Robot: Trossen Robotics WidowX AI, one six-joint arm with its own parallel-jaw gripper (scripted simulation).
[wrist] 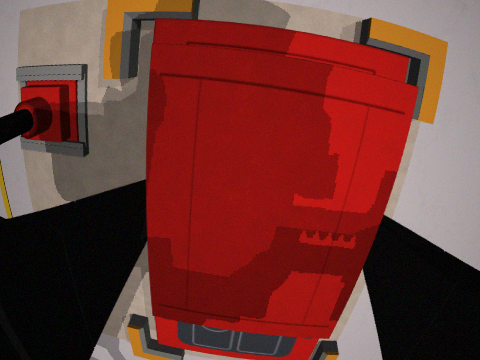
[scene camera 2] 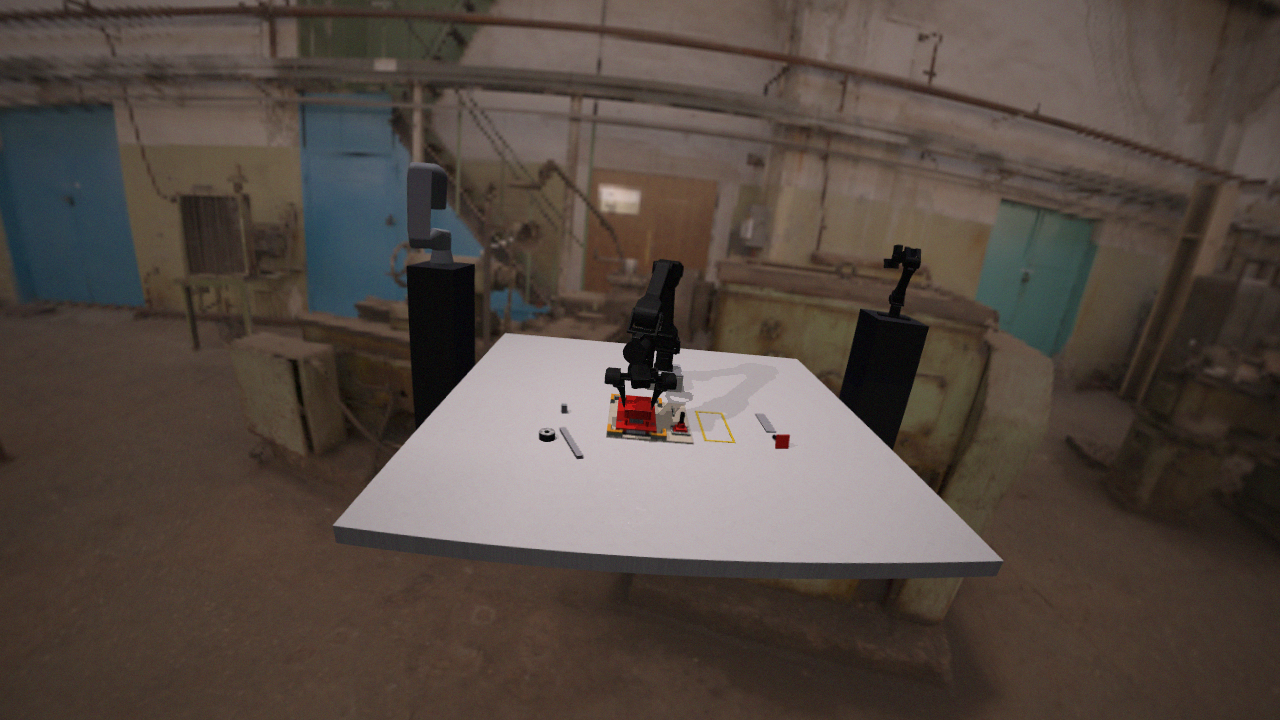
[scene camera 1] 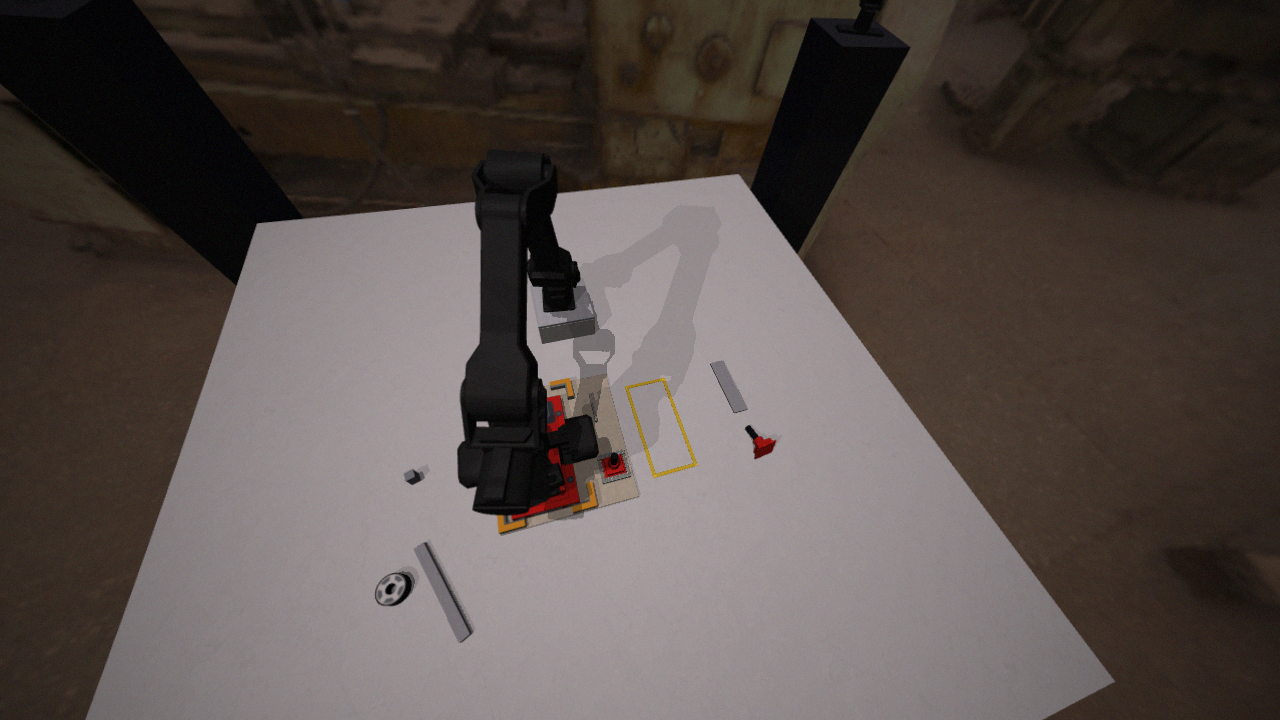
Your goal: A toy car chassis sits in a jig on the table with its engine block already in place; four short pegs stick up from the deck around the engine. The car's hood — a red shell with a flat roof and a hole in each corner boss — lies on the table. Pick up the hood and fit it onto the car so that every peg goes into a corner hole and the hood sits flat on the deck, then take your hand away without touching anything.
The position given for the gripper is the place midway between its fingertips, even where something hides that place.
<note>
The gripper (scene camera 1: 538,467) carries a red hood (wrist: 266,177). Further things: a grey bar (scene camera 1: 724,378), a grey bar (scene camera 1: 423,553) and a wheel (scene camera 1: 383,596).
The gripper shows as well in the wrist view (wrist: 262,208) and in scene camera 2 (scene camera 2: 637,407). The wrist view does not show the wheel: it is out of frame.
</note>
